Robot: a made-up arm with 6 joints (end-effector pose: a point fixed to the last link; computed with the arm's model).
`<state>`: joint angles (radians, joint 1 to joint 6).
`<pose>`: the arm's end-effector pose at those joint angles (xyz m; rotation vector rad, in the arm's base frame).
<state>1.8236 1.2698 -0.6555 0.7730 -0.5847 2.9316</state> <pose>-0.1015 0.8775 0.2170 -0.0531 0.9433 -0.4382</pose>
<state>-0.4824 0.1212 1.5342 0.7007 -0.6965 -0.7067</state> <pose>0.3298 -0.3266 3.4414 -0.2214 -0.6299 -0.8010</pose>
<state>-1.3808 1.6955 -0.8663 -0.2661 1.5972 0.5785</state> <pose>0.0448 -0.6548 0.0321 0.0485 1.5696 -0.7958</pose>
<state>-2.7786 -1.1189 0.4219 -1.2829 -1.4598 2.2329</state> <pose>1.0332 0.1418 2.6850 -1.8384 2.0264 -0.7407</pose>
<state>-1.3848 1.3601 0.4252 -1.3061 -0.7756 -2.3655</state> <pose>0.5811 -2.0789 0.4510 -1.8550 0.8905 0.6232</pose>
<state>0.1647 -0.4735 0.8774 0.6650 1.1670 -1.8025</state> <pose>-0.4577 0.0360 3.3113 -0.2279 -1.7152 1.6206</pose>
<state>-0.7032 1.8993 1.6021 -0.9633 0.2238 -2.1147</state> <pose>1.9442 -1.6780 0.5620 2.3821 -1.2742 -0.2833</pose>
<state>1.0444 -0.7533 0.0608 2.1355 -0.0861 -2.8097</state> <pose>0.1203 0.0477 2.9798 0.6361 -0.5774 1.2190</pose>
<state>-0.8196 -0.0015 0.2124 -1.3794 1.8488 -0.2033</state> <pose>0.5776 -0.9570 2.6667 0.2698 -1.9439 -1.6496</pose>
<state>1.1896 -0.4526 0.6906 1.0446 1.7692 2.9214</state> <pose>-0.2218 -0.1590 3.1292 0.1406 -0.3049 -2.7672</pose>
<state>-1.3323 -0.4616 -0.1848 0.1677 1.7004 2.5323</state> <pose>0.1594 -0.4477 2.7799 1.1588 -0.5604 1.7653</pose>
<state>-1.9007 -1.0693 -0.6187 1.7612 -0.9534 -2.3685</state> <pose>-0.2176 -0.0319 2.3278 -0.3440 -0.9180 -2.4471</pose>
